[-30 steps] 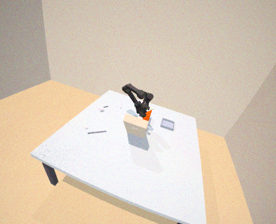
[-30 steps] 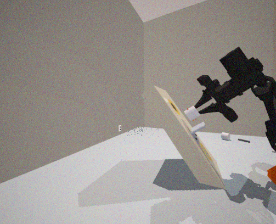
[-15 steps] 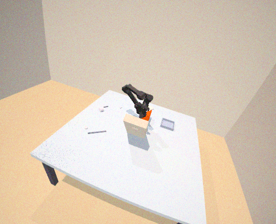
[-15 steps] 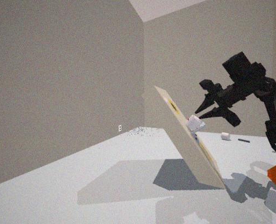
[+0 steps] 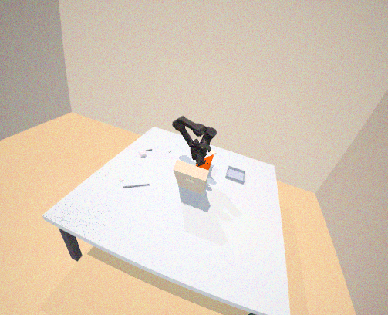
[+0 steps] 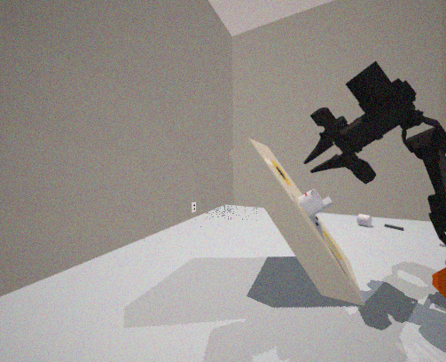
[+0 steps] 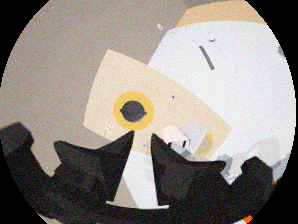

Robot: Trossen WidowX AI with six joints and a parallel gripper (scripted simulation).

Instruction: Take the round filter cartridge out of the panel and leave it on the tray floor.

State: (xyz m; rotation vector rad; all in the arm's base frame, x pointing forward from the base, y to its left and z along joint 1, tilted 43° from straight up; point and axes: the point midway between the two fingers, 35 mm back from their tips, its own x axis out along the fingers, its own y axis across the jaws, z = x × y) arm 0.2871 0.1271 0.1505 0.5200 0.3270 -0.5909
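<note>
The round filter cartridge lies 10 mm behind my gripper tip, 10 mm to the left of it and 80 mm below it. The rest, counted from my gripper tip: beige service panel: 30 mm ahead, 100 mm below; grey tray: 360 mm behind, 300 mm to the left, 240 mm below.
</note>
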